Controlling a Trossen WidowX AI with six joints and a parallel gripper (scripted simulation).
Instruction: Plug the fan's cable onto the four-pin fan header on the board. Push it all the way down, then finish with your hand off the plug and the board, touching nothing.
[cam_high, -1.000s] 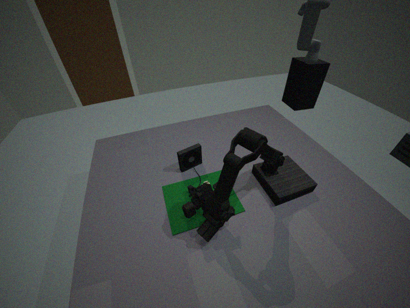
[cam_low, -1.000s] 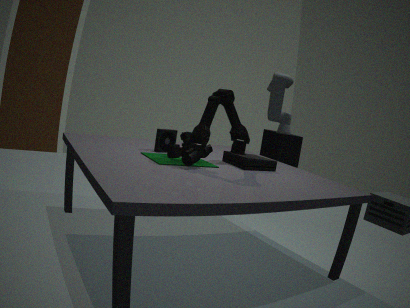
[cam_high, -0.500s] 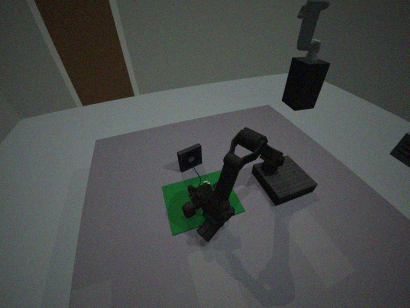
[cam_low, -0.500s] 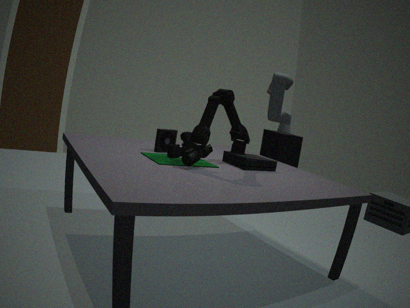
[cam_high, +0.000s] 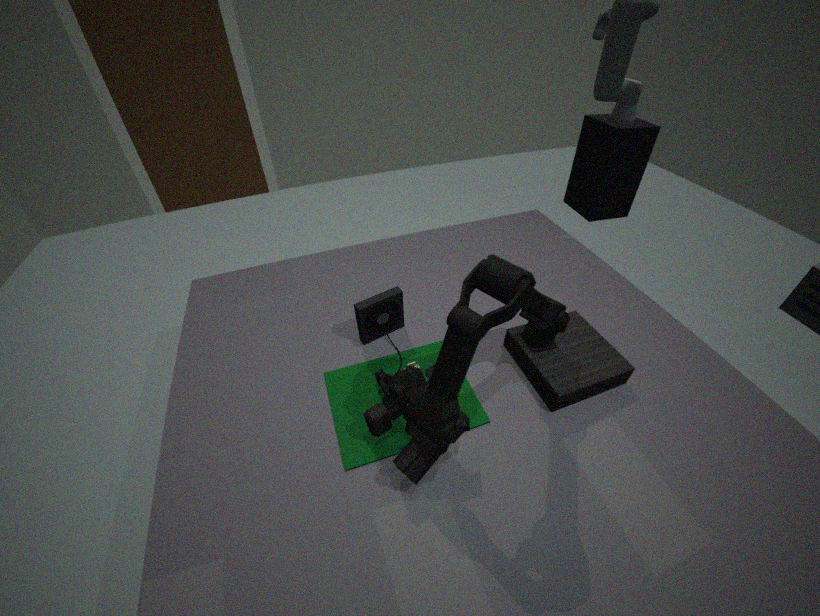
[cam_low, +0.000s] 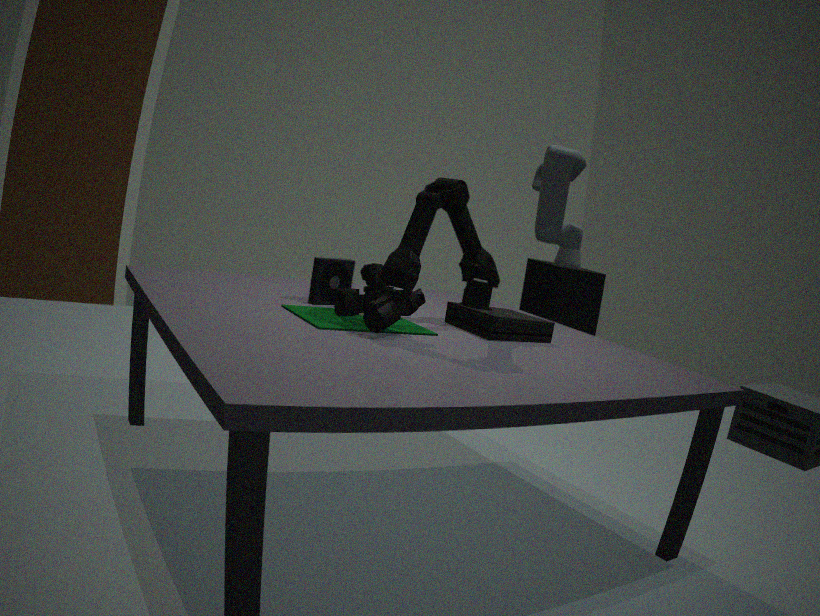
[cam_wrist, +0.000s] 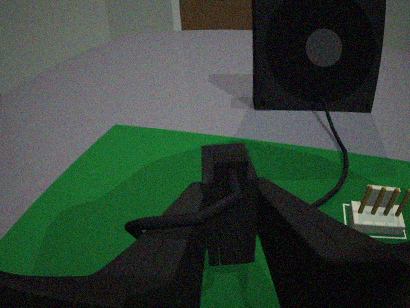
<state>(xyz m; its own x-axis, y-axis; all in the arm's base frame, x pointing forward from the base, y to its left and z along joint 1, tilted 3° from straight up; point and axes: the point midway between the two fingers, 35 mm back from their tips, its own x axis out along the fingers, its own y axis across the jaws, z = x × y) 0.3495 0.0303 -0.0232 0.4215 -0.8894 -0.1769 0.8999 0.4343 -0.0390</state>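
Right now the green board is 30 mm behind my gripper tip, 30 mm to the left of it and 50 mm below it. From my gripper tip the other things lie so: white four-pin header 70 mm behind, 30 mm to the right, 40 mm below; then black fan 30 mm behind, 160 mm to the right, 20 mm above.
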